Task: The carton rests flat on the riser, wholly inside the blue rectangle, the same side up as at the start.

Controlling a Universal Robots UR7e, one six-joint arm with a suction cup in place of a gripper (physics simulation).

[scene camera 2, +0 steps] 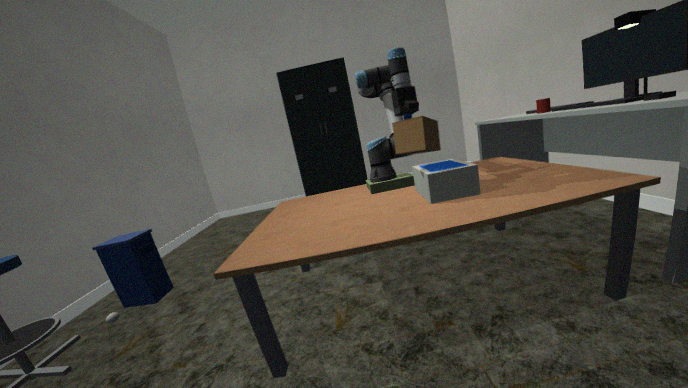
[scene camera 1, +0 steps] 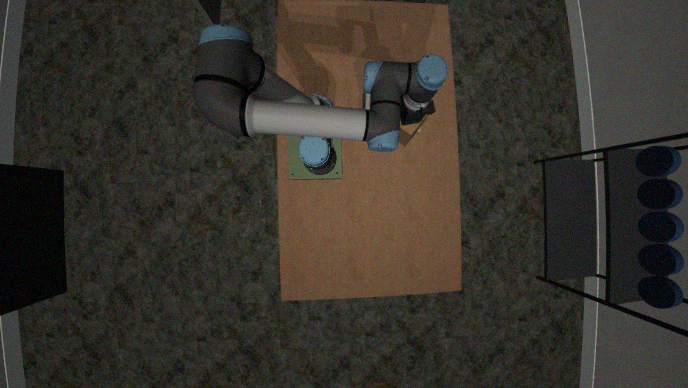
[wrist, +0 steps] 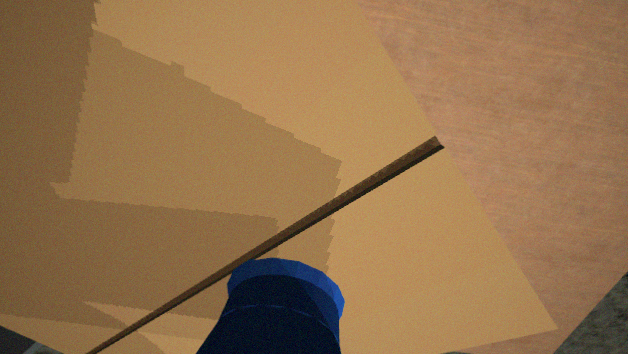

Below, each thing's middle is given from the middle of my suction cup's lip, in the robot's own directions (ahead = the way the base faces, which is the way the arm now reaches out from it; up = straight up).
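Scene:
Grey riser [scene camera 2: 451,179]: 11 cm to the left of my suction cup, 3 cm ahead of it, 28 cm below it. Carton [scene camera 2: 420,134]: 3 cm to the left of my suction cup and 8 cm below it. Going by their middles, the carton is the nearest to my suction cup of the things named here.

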